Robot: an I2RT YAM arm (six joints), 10 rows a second.
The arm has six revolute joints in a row. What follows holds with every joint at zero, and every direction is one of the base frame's.
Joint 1 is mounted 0.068 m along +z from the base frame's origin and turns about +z.
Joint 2 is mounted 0.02 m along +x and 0.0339 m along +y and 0.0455 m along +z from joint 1 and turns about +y.
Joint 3 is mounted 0.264 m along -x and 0.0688 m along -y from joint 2 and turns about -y.
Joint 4 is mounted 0.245 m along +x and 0.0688 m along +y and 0.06 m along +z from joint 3 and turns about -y.
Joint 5 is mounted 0.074 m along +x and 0.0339 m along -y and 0.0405 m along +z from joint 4 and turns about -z.
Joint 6 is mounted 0.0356 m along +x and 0.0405 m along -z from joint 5 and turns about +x.
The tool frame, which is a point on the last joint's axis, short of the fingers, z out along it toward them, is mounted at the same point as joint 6; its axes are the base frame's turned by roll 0, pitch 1.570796 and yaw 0 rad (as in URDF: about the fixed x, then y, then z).
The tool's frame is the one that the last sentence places.
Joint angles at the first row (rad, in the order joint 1, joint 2, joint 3, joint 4, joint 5, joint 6):
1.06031, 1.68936, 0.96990, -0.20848, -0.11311, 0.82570
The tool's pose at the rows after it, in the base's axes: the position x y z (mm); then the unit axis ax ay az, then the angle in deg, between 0 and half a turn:
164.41 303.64 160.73 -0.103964 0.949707 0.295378 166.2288
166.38 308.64 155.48 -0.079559 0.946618 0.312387 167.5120
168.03 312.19 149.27 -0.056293 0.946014 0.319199 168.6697
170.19 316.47 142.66 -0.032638 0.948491 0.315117 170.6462
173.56 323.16 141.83 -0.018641 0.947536 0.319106 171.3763
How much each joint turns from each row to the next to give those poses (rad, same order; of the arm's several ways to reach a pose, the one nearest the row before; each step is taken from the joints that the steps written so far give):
0.00001, 0.04042, 0.00000, 0.02937, -0.02517, 0.06181
0.00000, 0.02595, -0.00001, 0.04845, -0.02060, 0.05912
0.00000, 0.02596, 0.00115, 0.03091, -0.00839, 0.05227
-0.00040, 0.03395, 0.01834, -0.00460, -0.00993, 0.05111
0.00040, 0.02631, 0.02936, 0.00115, -0.00533, 0.03205

